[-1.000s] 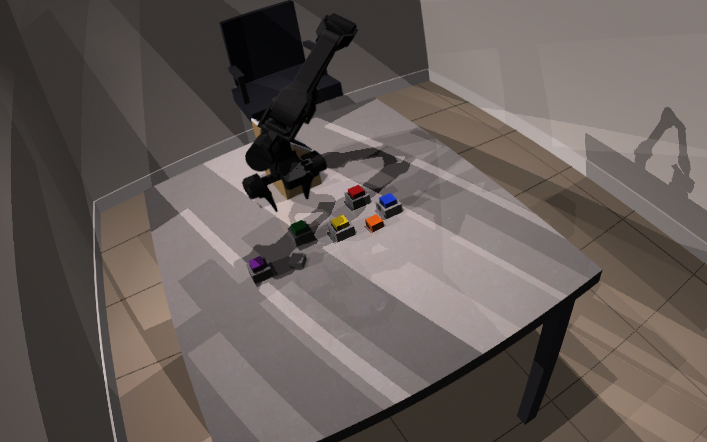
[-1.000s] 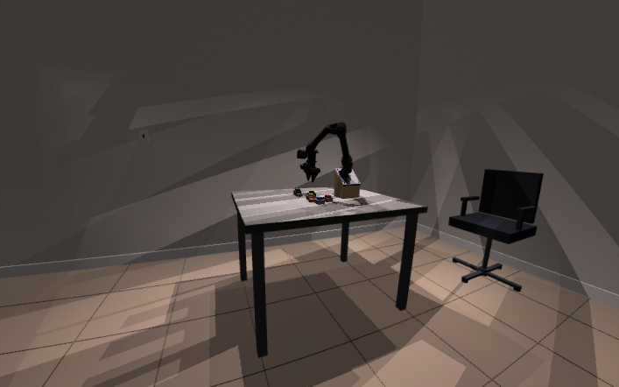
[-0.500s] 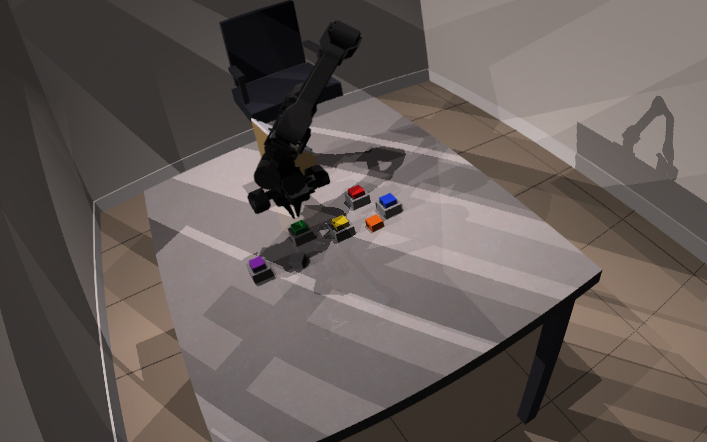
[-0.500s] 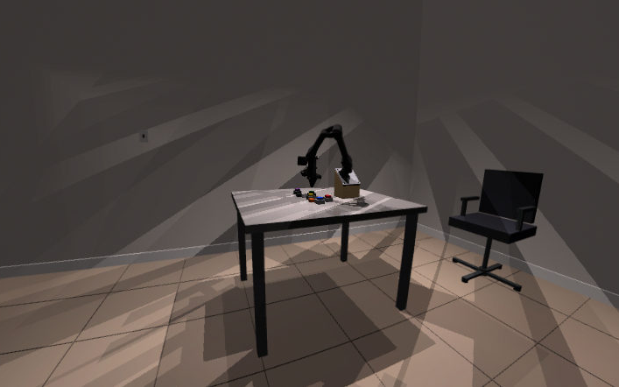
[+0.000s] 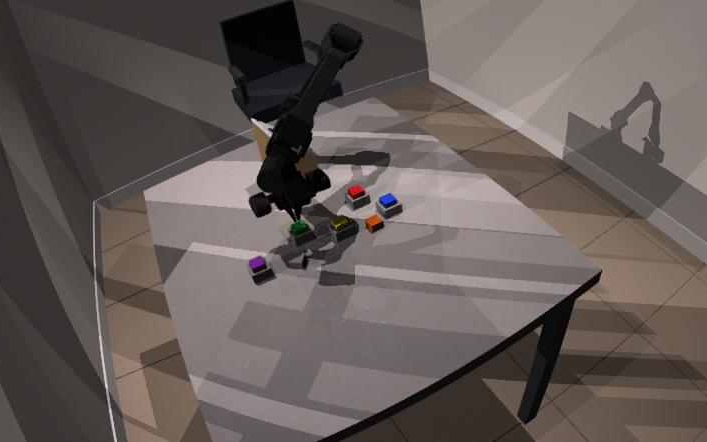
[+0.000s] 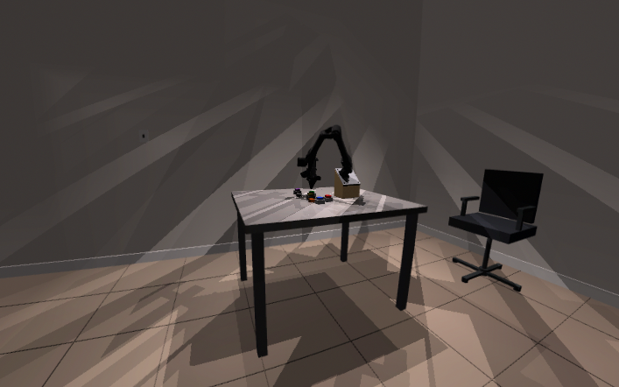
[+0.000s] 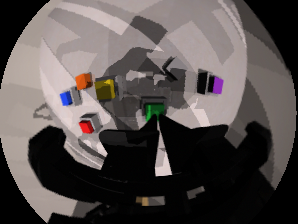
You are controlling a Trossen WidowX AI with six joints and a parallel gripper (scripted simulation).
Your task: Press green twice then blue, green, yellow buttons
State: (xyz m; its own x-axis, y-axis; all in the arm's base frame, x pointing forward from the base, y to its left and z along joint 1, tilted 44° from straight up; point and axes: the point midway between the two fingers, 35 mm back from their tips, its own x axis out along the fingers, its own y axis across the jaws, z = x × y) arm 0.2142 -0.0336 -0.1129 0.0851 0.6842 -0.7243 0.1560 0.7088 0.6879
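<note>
Now: gripper tip 20 mm above the green button. From my gripper tip the other things lie so: small grey block: 70 mm ahead, 50 mm to the right, 50 mm below; then purple button: 140 mm to the right, 40 mm ahead, 20 mm below; then yellow button: 80 mm to the left, 60 mm ahead, 20 mm below.
</note>
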